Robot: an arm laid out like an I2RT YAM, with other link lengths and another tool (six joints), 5 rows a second.
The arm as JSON. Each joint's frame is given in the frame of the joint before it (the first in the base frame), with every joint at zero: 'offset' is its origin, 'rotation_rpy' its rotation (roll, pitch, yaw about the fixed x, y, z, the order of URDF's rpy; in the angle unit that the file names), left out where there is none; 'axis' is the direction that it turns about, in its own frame. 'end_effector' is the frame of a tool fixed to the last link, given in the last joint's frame.
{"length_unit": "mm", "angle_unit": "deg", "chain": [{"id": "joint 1", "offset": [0.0, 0.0, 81.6], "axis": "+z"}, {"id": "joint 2", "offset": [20.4, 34.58, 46.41], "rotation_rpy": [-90.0, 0.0, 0.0], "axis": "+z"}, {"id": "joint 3", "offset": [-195.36, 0.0, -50.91], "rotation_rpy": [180.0, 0.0, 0.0], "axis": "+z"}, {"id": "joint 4", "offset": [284.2, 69.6, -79.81], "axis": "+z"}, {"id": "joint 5", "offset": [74.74, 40.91, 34.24], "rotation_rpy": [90.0, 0.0, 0.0], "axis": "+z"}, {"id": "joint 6", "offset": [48.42, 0.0, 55.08], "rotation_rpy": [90.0, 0.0, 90.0], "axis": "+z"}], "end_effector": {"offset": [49.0, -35.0, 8.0], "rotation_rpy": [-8.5, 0.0, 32.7]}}
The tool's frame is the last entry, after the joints.
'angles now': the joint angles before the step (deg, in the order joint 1, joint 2, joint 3, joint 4, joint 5, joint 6). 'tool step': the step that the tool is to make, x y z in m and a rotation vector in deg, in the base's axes. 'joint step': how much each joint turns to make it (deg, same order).
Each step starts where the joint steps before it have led.
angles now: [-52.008 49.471 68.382 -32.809 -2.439 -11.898]
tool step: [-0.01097 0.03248 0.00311 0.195 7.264 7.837]
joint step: [-0.350 -6.518 0.108 -12.000 -6.250 -7.753]
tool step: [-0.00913 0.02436 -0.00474 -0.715 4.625 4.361]
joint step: [0.027 -5.585 -1.717 -7.075 -2.591 -5.456]
